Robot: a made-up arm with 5 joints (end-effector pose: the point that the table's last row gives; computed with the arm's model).
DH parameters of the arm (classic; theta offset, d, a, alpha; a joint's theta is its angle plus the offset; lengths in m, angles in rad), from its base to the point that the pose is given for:
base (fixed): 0 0.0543 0 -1.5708
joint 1: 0 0.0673 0.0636 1.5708
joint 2: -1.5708 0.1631 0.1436 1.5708
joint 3: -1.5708 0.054 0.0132 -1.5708
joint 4: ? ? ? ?
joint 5: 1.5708 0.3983 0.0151 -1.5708
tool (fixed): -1.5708 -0.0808 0 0
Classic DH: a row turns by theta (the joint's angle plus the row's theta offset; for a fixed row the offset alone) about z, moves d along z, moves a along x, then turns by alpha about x.
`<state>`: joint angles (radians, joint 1 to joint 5).
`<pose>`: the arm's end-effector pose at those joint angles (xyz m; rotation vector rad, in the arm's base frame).
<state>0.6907 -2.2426 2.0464 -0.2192 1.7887</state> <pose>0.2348 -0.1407 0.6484 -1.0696 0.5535 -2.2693</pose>
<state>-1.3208 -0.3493 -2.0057 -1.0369 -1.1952</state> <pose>0.2409 0.4983 0.2708 0.1143 -1.3517 1.0956</pose>
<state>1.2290 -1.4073 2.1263 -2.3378 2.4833</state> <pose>0.6268 0.3705 0.4262 -2.0583 -1.4347 -1.2175</pose>
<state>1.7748 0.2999 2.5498 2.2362 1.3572</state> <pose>0.1632 0.3784 0.3087 -1.4835 -1.0976 -2.3372</pose>
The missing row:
joint 4: 0 0.5022 0.0758 -1.5708
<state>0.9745 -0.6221 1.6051 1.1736 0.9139</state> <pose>0.6692 0.0954 0.1032 -0.3397 0.7585 0.8075</pose>
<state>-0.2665 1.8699 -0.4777 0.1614 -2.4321</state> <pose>0.5905 0.5892 0.1394 -1.4105 -1.9002 0.8834</pose>
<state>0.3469 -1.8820 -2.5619 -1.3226 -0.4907</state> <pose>0.6524 0.0035 0.0739 0.9002 -0.8495 -0.0795</pose>
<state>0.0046 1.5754 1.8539 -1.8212 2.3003</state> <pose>0.4656 -0.0939 0.7600 0.7566 -0.3543 -0.1325</pose>
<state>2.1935 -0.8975 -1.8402 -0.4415 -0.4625</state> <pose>-0.4732 0.0716 -0.1647 0.3416 1.4278 -1.4367</pose>
